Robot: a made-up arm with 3 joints.
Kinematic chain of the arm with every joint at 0, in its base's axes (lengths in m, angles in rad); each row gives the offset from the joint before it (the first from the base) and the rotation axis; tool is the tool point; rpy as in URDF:
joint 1: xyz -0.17 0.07 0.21 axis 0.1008 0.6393 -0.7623
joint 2: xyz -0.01 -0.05 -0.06 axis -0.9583 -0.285 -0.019
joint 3: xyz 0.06 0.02 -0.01 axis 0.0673 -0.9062 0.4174
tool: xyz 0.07 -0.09 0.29 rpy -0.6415 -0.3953 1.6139
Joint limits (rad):
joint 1: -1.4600..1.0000
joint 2: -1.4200..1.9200
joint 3: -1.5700..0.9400
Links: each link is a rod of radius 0.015 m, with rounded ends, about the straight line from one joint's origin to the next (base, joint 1, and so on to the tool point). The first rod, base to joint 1, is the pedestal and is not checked.
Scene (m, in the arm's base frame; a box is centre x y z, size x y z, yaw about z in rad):
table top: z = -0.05
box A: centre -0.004 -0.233 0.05 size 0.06 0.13 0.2 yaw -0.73
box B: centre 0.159 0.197 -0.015 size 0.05 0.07 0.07 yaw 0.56
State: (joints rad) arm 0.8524 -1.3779 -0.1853
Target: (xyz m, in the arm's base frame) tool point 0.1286 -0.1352 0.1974
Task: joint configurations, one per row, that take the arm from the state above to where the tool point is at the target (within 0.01 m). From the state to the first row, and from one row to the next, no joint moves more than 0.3 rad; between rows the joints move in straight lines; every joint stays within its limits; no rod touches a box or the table.
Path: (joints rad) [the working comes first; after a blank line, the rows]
Joints at the target: -0.0589 -0.6138 -0.8307
Straight joint move there: touches box A.

1: 0.8893 -1.2744 0.0797
2: 0.9262 -1.1708 0.3448
3: 0.9631 -1.0673 0.6098
4: 1.0000 -0.9638 0.8748
5: 0.8235 -0.9055 0.5906
6: 0.6470 -0.8471 0.3063
7: 0.4705 -0.7888 0.0221
8: 0.2941 -0.7305 -0.2622
9: 0.1176 -0.6721 -0.5464
10: -0.0589 -0.6138 -0.8307

